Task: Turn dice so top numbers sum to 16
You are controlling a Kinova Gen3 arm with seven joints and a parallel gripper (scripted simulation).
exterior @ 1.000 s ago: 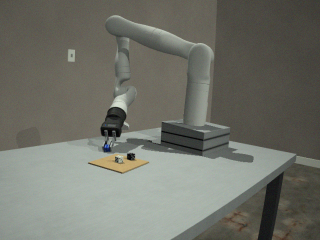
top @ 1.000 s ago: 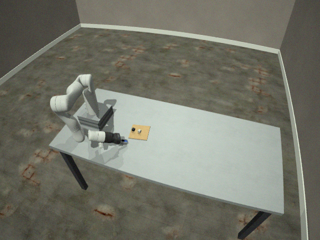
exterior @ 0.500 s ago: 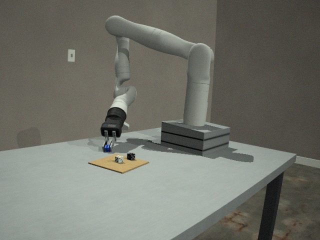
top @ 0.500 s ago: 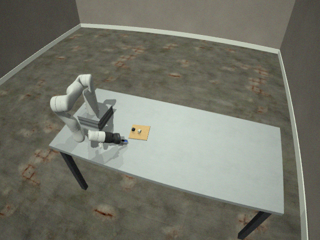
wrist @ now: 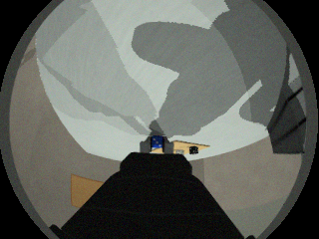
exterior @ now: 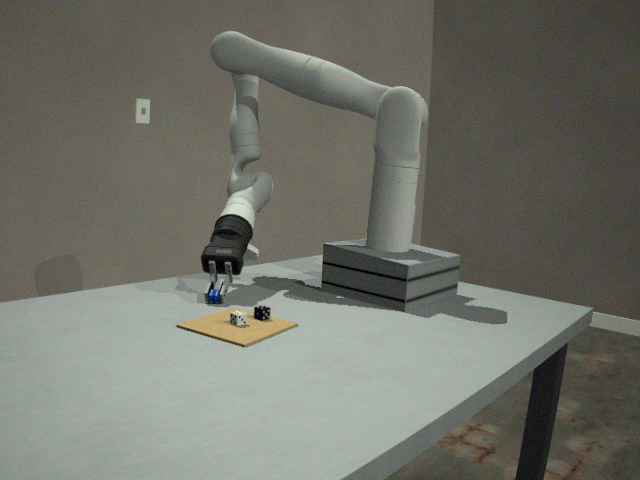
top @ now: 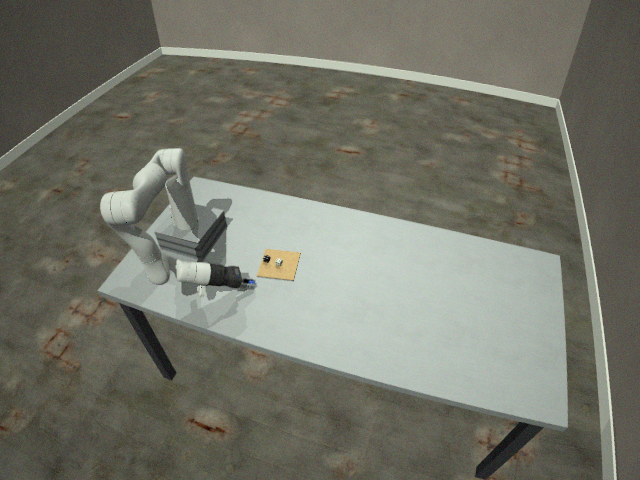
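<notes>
Now: the black die 10 mm ahead of my hand, 140 mm to the left of it and 10 mm below it. From my hand the other things lie so: tan mat 70 mm ahead, 130 mm to the left, 20 mm below; white die 70 mm ahead, 130 mm to the left, 10 mm below; blue die 10 mm ahead, 10 mm to the left, 10 mm below.
</notes>
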